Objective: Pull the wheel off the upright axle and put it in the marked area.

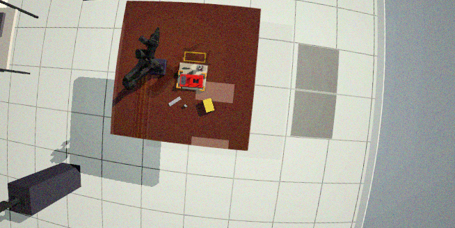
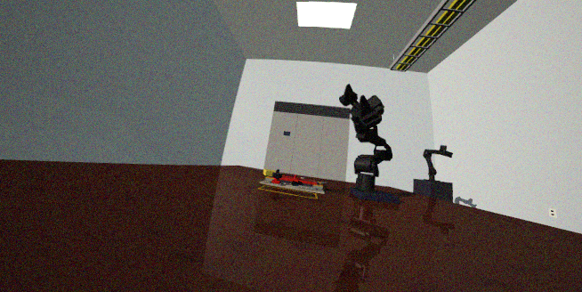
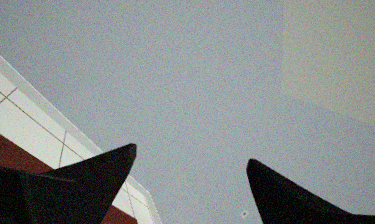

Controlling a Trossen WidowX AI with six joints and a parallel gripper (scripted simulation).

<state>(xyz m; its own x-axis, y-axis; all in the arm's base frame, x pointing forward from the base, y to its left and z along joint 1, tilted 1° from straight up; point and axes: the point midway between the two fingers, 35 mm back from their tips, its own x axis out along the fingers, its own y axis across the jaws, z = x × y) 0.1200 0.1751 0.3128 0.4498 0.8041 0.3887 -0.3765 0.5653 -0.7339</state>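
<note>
The dark wheel lies 31 cm below my gripper tip, 23 cm ahead of it and 18 cm to the right of it. Also, from my gripper tip: yellow block 50 cm to the right, 34 cm below, 32 cm ahead; then grey bar 48 cm to the right, 35 cm below, 1 cm ahead.
</note>
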